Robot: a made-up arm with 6 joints. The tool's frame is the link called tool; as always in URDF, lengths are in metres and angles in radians. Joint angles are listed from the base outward. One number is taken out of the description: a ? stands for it. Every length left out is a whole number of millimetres.
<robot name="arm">
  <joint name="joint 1" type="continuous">
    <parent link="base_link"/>
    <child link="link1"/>
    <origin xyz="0 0 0.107" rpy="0 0 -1.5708"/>
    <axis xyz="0 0 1"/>
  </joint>
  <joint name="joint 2" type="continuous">
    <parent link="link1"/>
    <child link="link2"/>
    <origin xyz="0 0 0" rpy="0 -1.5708 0"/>
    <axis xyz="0 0 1"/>
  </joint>
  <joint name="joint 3" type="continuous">
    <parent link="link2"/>
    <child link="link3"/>
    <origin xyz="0.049 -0.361 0" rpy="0 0 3.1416"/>
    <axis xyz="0 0 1"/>
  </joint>
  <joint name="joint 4" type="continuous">
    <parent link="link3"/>
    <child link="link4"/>
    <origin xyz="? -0.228 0" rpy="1.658 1.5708 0"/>
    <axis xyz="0 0 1"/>
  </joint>
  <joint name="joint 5" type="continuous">
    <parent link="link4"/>
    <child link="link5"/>
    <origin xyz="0 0 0" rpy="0 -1.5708 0"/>
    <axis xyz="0 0 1"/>
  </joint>
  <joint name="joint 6" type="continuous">
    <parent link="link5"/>
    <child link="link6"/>
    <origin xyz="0.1 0 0" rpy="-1.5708 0 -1.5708"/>
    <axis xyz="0 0 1"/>
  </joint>
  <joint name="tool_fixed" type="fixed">
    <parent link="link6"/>
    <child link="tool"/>
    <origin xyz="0 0 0" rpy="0 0 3.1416"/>
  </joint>
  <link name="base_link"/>
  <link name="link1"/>
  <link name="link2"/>
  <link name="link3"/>
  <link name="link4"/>
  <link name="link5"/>
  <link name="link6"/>
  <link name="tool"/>
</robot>
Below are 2 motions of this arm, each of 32 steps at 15 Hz.
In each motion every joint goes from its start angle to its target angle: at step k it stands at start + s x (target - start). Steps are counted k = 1, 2, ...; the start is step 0. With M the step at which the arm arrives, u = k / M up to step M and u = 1 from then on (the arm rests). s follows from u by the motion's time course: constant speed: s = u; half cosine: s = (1 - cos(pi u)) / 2; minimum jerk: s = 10 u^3 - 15 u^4 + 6 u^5.
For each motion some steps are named. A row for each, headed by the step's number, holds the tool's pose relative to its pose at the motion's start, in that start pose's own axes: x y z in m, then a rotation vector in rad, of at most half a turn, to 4 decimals.
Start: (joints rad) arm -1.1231 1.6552 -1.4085 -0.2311 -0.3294 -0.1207
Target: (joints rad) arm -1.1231 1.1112 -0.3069 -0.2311 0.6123 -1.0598
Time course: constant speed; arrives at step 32
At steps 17, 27, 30, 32:
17: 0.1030 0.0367 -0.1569 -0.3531 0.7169 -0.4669
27: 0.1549 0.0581 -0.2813 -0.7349 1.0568 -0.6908
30: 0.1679 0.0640 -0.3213 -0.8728 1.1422 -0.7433
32: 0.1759 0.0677 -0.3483 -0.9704 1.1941 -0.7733

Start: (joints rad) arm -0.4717 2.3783 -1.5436 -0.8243 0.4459 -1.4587
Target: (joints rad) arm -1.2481 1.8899 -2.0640 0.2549 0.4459 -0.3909
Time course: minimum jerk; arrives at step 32
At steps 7, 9, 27, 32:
7: 0.0360 0.0073 -0.0109 0.0253 0.0211 0.2189
9: 0.0678 0.0157 -0.0223 0.0538 0.0392 0.4128
27: 0.3501 0.2158 -0.3057 1.0219 -0.0359 2.4142
32: 0.3537 0.2235 -0.3202 1.0800 -0.0609 2.4579

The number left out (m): -0.04
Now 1 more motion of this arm.
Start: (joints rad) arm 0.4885 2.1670 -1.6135 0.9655 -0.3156 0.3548
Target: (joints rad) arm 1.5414 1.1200 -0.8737 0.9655 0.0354 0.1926
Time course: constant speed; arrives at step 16
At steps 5, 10, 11, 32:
5: 0.1013 0.0838 -0.1656 -0.1635 0.3754 -0.1150
10: 0.1298 0.0987 -0.3458 -0.3367 0.7498 -0.2277
11: 0.1268 0.0944 -0.3789 -0.3728 0.8244 -0.2496
32: 0.0778 0.0454 -0.5108 -0.5605 1.1966 -0.3533

